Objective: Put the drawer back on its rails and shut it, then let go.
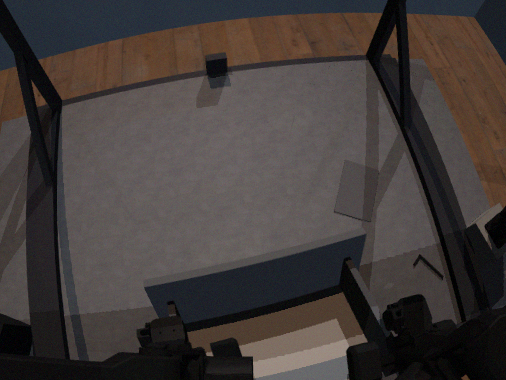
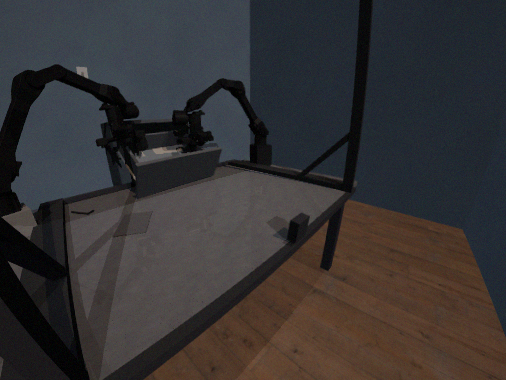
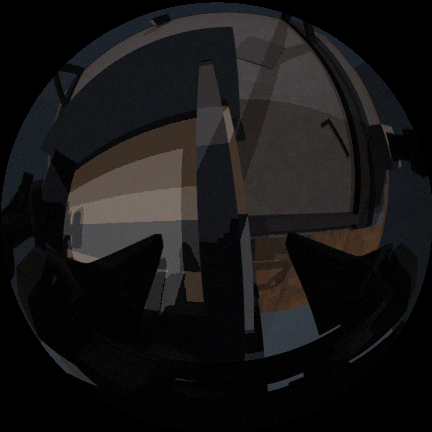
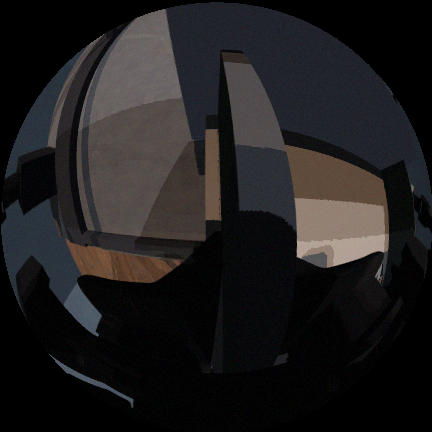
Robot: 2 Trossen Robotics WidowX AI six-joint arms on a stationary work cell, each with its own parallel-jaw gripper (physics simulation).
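Places are measured from the left arm's base along level axes (x back, y left, z down), in millimetres.
Pixels of known places: left gripper, fingertip midpoint: (image 1: 380,350) (image 2: 127,158) (image 3: 226,240) (image 4: 394,260); right gripper, fingertip midpoint: (image 3: 61,205) (image 4: 231,236); left arm's base, link origin: (image 1: 498,230) (image 2: 4,212); right arm's base, link origin: (image 2: 260,144).
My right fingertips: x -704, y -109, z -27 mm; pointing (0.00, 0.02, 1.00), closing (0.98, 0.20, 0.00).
Note:
For each thing: its middle in the pictures, then the offset to it from my right fingertips. "spot": a spot on its surface instead.
- drawer, surface spot: (image 1: 259,280) spot: dz -10, dx +179, dy -80 mm
- brown floor, surface spot: (image 1: 289,320) spot: dz +41, dx +196, dy +7 mm
- small dark cube, body centre: (image 2: 298,227) (image 1: 216,63) dz +66, dx +346, dy -586 mm
- flat grey plate, body centre: (image 1: 357,190) (image 3: 259,49) (image 2: 134,222) dz +97, dx +475, dy -156 mm
- small black angled piece, body centre: (image 3: 336,138) (image 1: 428,270) (image 2: 82,211) dz +95, dx +523, dy +84 mm
The drawer (image 1: 259,280) (image 2: 176,170) has a dark blue front panel and a brown floor (image 1: 289,320). My right gripper (image 1: 170,320) (image 2: 191,137) (image 4: 231,236) is shut on the drawer's left side wall (image 1: 172,308) (image 4: 252,120). My left gripper (image 1: 383,335) (image 2: 119,139) (image 3: 226,240) is open. Its two fingers stand apart on either side of the drawer's right side wall (image 1: 361,298) (image 3: 213,132) without touching it.
A small dark cube (image 1: 216,64) (image 2: 297,226) stands at the table's far edge. A flat grey plate (image 1: 355,190) (image 2: 132,223) and a small black angled piece (image 1: 426,264) (image 2: 82,212) lie near the drawer. A black frame post (image 1: 402,75) (image 2: 358,94) rises at the table's side.

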